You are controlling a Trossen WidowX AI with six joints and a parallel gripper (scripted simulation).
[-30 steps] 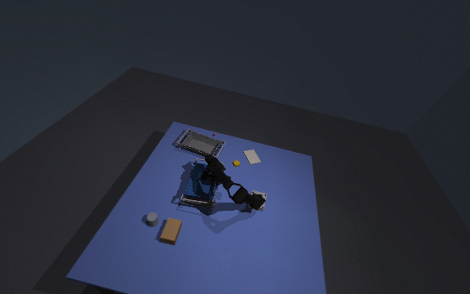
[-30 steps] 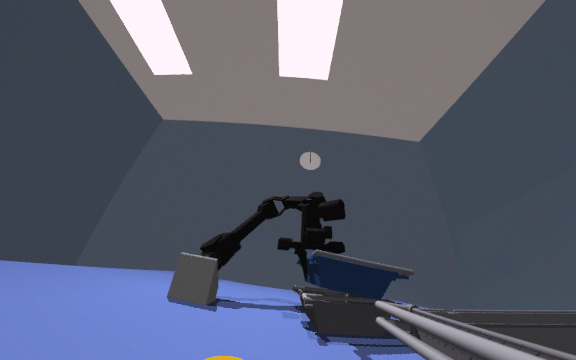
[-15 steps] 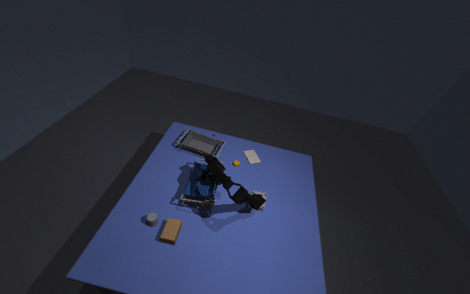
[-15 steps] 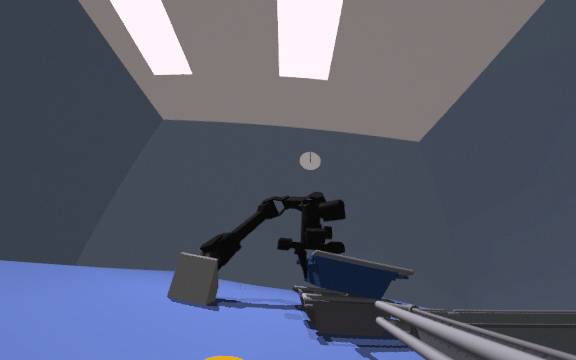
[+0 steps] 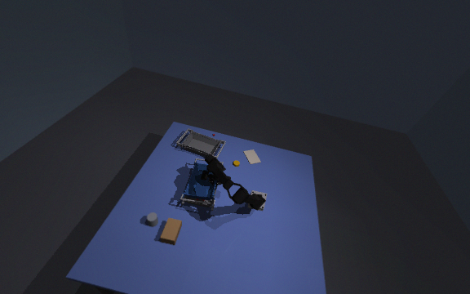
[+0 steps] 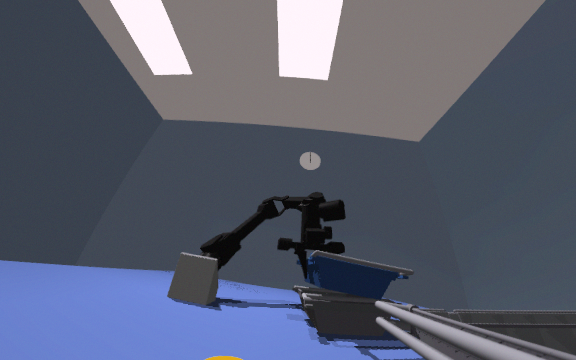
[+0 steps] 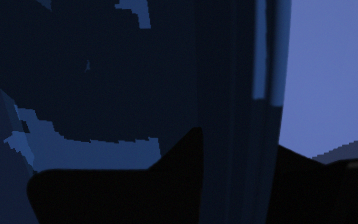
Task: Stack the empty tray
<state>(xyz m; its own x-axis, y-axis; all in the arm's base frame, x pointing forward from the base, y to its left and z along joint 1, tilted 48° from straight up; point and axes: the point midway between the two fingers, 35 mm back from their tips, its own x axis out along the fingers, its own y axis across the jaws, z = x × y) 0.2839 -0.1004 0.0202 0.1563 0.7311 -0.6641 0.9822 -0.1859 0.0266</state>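
Now: the blue tray 8 cm ahead of my gripper tip, 3 cm above it and 1 cm to the right of it. From my gripper tip the other things lie so: tan block: 31 cm to the left, 21 cm ahead, 6 cm below; then grey cylinder: 33 cm ahead, 25 cm to the left, 6 cm below; then yellow disc: 30 cm to the right, 15 cm behind, 8 cm below.
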